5 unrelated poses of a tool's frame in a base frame.
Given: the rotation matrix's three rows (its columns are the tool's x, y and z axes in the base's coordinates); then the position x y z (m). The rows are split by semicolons.
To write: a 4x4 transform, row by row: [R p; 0 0 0 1], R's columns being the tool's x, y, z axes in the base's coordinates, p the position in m. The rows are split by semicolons. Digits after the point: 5 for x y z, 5 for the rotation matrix.
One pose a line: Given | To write
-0.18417 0.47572 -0.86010; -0.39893 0.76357 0.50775; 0.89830 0.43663 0.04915; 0.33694 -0.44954 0.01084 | -0.18417 0.47572 -0.86010 0.33694; -0.39893 0.76357 0.50775 -0.44954; 0.89830 0.43663 0.04915 0.01084; 0 0 0 1
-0.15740 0.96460 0.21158; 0.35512 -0.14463 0.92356; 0.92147 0.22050 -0.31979; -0.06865 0.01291 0.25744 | -0.15740 0.96460 0.21158 -0.06865; 0.35512 -0.14463 0.92356 0.01291; 0.92147 0.22050 -0.31979 0.25744; 0 0 0 1
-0.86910 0.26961 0.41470; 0.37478 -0.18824 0.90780; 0.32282 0.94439 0.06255; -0.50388 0.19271 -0.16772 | -0.86910 0.26961 0.41470 -0.50388; 0.37478 -0.18824 0.90780 0.19271; 0.32282 0.94439 0.06255 -0.16772; 0 0 0 1
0.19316 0.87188 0.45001; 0.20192 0.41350 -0.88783; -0.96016 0.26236 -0.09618; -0.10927 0.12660 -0.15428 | 0.19316 0.87188 0.45001 -0.10927; 0.20192 0.41350 -0.88783 0.12660; -0.96016 0.26236 -0.09618 -0.15428; 0 0 0 1
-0.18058 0.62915 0.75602; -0.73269 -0.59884 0.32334; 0.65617 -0.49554 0.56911; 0.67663 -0.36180 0.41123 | -0.18058 0.62915 0.75602 0.67663; -0.73269 -0.59884 0.32334 -0.36180; 0.65617 -0.49554 0.56911 0.41123; 0 0 0 1
